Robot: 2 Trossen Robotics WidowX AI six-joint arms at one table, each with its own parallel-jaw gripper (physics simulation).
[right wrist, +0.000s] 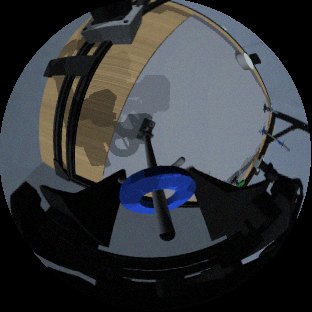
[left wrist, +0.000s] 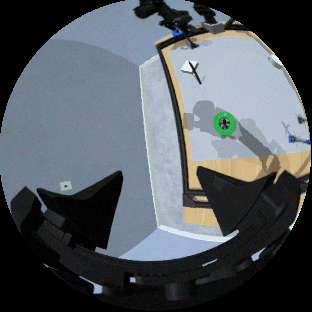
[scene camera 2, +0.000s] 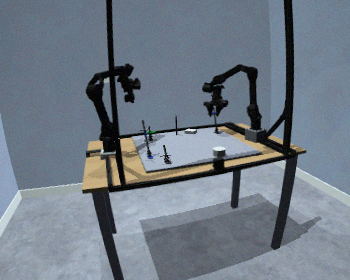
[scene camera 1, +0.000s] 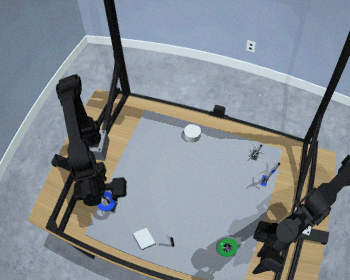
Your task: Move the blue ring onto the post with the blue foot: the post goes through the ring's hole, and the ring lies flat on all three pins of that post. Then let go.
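Places are measured from the left arm's base along level axes (x left, y back, z up), in centimetres.
Pixels of known places: left gripper, between the fingertips: point(left wrist: 160, 172) point(scene camera 1: 255, 264); right gripper, between the fingertips: point(right wrist: 157, 172) point(left wrist: 182, 33) point(scene camera 2: 213, 116) point(scene camera 1: 107, 200); left arm's base, origin of its link: point(right wrist: 260, 163) point(scene camera 2: 109, 150); right arm's base, origin of its link: point(scene camera 2: 255, 129) point(scene camera 1: 92, 140).
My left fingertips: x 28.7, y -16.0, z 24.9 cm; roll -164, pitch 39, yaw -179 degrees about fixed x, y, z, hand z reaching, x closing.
Ahead of a thing's pixels: the offset from my left fingertips to its top centre. "spot": to the spot under its first point.
The blue ring {dx -3.9, dy -53.0, dz -12.5 cm} point(scene camera 1: 111, 204) point(scene camera 2: 214, 113) point(left wrist: 177, 33) point(right wrist: 131, 199) is high on a tall dark post {spot: dx -6.3, dy -54.8, dz -20.9 cm} point(scene camera 2: 216, 124) point(right wrist: 150, 152), whose upper end passes through its hole. My right gripper point(scene camera 2: 215, 109) point(right wrist: 157, 172) is shut on the ring, one finger at each side. The post with the blue foot {spot: dx -39.2, dy -6.2, dz -24.7 cm} point(scene camera 1: 264, 180) point(scene camera 2: 150, 156) point(left wrist: 292, 139) point(right wrist: 263, 131) stands upright at the right of scene camera 1, with no ring seen on it. My left gripper point(scene camera 1: 262, 247) point(scene camera 2: 134, 91) point(left wrist: 160, 172) is open and empty, raised near the table's edge.
A green ring {dx -8.0, dy -9.2, dz -21.5 cm} point(scene camera 1: 235, 246) point(scene camera 2: 151, 132) point(left wrist: 216, 123) sits on another post. A short dark post {spot: dx -48.7, dy -13.6, dz -24.5 cm} point(scene camera 1: 255, 154) point(scene camera 2: 167, 159) stands beside the blue-footed one. A white block {dx -0.1, dy -38.0, dz -24.8 cm} point(scene camera 1: 144, 238) point(scene camera 2: 190, 131), a thin black rod {dx -2.3, dy -27.6, dz -12.8 cm} point(scene camera 1: 172, 241) point(scene camera 2: 176, 125) and a white cylinder {dx -47.9, dy -40.9, dz -23.3 cm} point(scene camera 1: 192, 132) point(scene camera 2: 219, 150) stand on the mat.
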